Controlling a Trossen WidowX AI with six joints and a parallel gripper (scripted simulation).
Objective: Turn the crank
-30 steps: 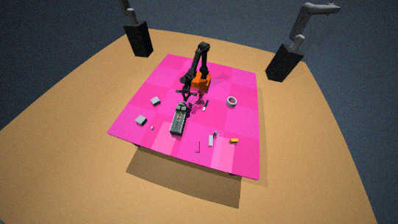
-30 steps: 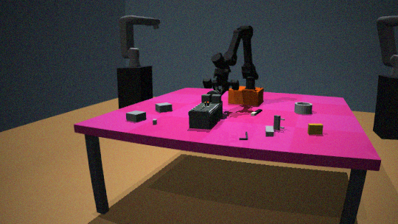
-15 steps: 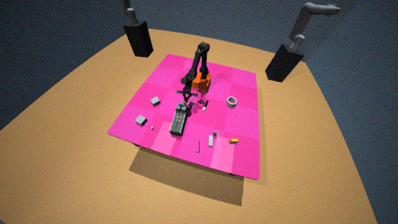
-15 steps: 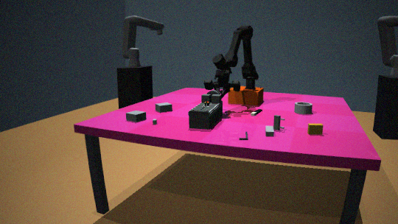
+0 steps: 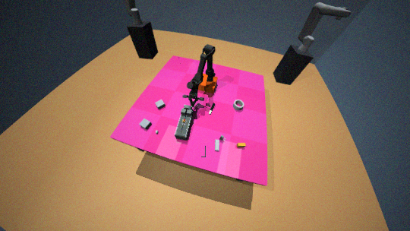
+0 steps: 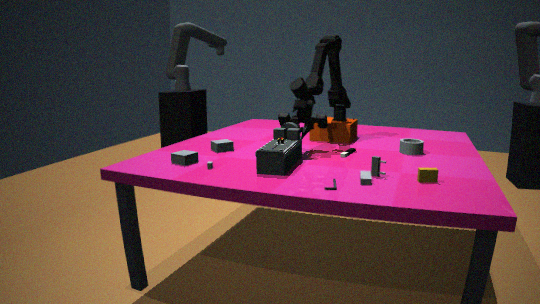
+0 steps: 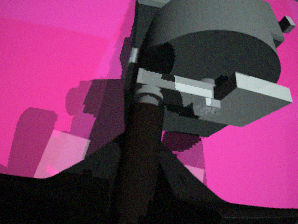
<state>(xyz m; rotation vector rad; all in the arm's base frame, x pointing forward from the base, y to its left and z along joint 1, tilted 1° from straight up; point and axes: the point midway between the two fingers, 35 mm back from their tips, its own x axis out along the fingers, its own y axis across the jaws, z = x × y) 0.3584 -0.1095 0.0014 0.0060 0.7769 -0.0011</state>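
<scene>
The red pointer lies 15 cm ahead of my gripper tip, 3 cm to the right of it and 2 cm above it. Round my gripper tip: small cube: 27 cm ahead, 24 cm to the right, 5 cm below; then black-and-white stick: 5 cm behind, 18 cm to the left, 6 cm below; then dark crank handle: 2 cm behind, 3 cm above.
</scene>
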